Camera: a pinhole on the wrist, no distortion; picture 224 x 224 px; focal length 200.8 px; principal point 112.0 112.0 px. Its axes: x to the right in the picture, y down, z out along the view. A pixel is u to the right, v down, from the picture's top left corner.
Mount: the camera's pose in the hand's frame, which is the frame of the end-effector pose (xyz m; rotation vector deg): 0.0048 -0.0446 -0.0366 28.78 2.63 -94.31
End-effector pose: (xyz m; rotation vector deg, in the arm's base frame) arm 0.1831 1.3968 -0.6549 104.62 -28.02 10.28
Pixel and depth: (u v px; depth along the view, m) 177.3 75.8 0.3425
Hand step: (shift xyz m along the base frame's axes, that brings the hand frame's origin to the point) -0.0681 -0.1084 -0.3442
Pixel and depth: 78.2 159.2 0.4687
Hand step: -0.0195 -0.3788 -0.2654
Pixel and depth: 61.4 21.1 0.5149
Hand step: -0.3557 -0.2900 -0.3054
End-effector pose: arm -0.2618 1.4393 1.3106 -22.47 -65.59 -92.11
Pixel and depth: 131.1 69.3 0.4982
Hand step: -0.2199 0.4344 -0.1119
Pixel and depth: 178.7 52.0 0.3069
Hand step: -0.1835 0.2420 -0.1497
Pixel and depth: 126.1 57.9 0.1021
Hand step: -0.0642 0.0643 -0.0537
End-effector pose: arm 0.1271 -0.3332 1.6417 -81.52 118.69 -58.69
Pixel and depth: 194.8 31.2 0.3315
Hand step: 0.3694 0.0970 0.0693
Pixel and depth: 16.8 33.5 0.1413
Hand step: 0.1136 0.0423 -0.0546
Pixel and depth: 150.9 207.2 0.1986
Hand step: 0.1893 -0.1145 0.0254
